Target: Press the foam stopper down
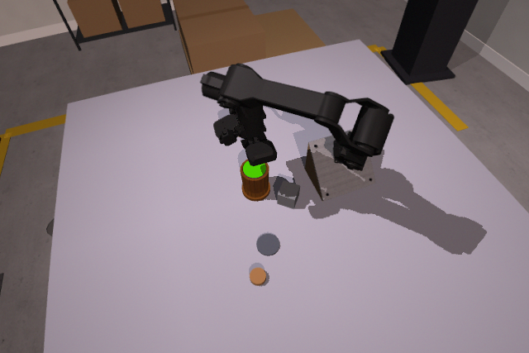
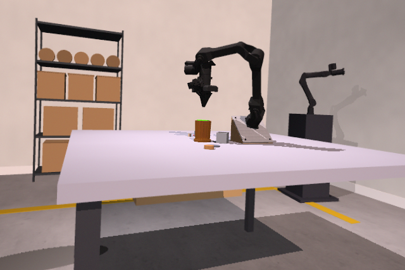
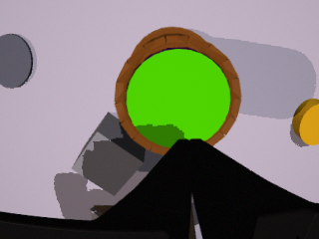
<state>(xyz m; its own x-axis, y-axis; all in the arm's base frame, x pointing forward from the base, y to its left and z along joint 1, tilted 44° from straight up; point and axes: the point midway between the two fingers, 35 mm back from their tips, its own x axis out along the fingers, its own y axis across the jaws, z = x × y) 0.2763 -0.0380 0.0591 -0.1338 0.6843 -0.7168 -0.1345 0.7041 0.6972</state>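
The bright green foam stopper is 11 cm below my hand. The rest, counted from my hand: orange disc 26 cm to the left, 19 cm below, 4 cm ahead; then grey cube 18 cm below, 9 cm behind, 5 cm to the left; then dark grey disc 20 cm below, 18 cm to the left.
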